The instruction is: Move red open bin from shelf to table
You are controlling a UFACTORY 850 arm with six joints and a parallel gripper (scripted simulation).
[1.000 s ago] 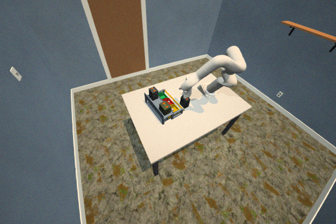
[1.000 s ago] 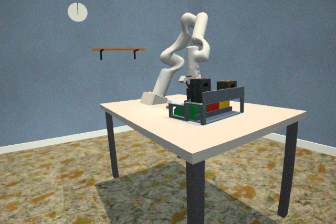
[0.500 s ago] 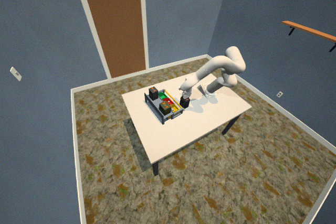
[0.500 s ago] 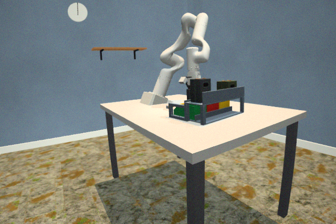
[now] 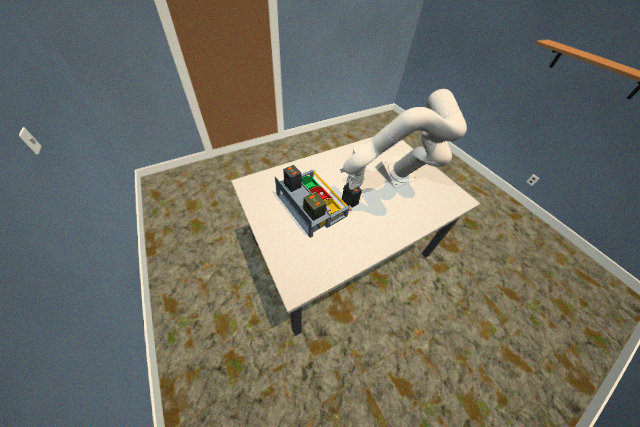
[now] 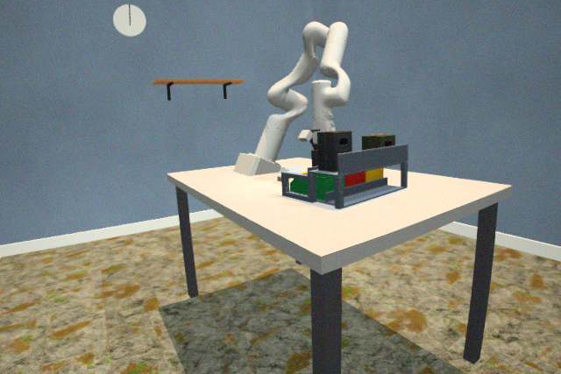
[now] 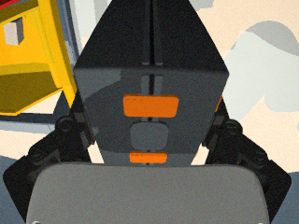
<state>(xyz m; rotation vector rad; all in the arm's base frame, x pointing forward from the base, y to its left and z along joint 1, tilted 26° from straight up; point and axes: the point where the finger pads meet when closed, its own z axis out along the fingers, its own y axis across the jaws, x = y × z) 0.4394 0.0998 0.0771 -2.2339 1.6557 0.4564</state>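
Right now my hand is 4 cm above the black box. Round my hand: thin yellow rod (10 cm ahead, 9 cm to the right, 5 cm below); yellow bin (17 cm ahead, 5 cm to the left, 6 cm below); red bin (20 cm ahead, 6 cm to the right, 6 cm below).
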